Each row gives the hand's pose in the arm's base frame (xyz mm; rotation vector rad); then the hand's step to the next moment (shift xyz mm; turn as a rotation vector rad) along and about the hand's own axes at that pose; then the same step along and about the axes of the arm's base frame.
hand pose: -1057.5 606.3 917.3 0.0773 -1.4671 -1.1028
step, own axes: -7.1 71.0 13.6 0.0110 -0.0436 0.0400
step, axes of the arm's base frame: 29.0 50.6 43.2 -0.0584 -0.0079 -0.0124
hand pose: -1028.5 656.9 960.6 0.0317 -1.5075 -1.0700
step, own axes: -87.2 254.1 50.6 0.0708 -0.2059 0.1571
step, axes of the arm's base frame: 120.5 225.2 97.4 -0.2555 -0.0667 -0.0487
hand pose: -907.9 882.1 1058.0 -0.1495 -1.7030 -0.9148
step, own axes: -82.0 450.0 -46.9 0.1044 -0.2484 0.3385
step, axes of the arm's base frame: 304.5 308.9 152.6 -0.4296 0.0076 -0.0507
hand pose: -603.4 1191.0 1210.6 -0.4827 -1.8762 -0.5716
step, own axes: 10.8 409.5 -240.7 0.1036 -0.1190 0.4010
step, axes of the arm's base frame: 409.0 187.1 153.1 -0.4014 0.1485 -0.0505
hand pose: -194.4 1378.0 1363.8 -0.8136 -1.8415 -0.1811
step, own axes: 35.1 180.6 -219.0 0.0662 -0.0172 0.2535
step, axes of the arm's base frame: 270.8 47.2 79.2 -0.2186 0.1381 -0.0455
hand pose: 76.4 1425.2 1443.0 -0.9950 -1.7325 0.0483
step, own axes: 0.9 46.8 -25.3 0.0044 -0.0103 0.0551
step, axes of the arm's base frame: 47.9 20.2 -11.4 -0.0507 0.0194 -0.0144
